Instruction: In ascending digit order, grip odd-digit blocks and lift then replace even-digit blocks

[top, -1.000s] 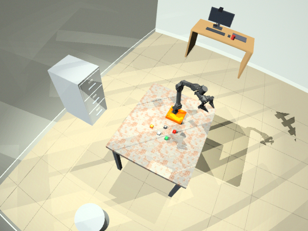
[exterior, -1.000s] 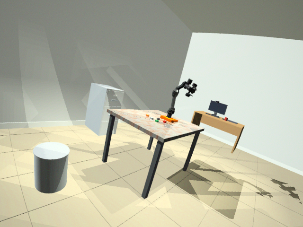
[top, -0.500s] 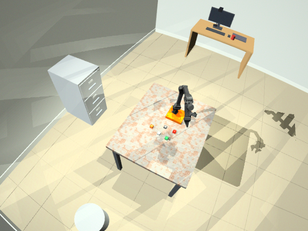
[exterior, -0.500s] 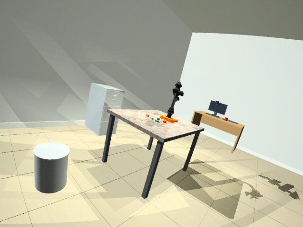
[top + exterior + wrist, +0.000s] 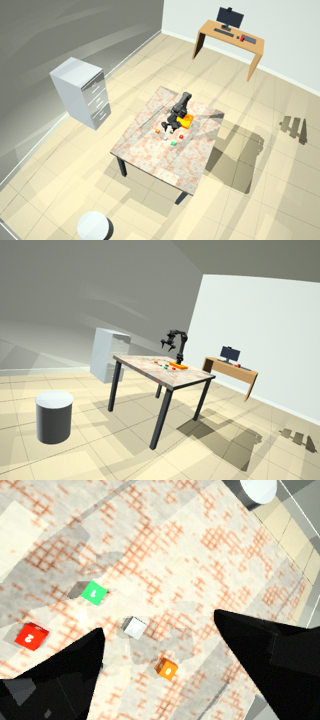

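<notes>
My gripper tip is 190 mm above the orange block, 150 mm to the left of it and 50 mm past it. Round my gripper tip: green block (190 mm below, 60 mm to the left, 20 mm behind); black block (190 mm below, 130 mm behind, 30 mm to the right); red block (190 mm below, 140 mm behind, 80 mm to the left).
</notes>
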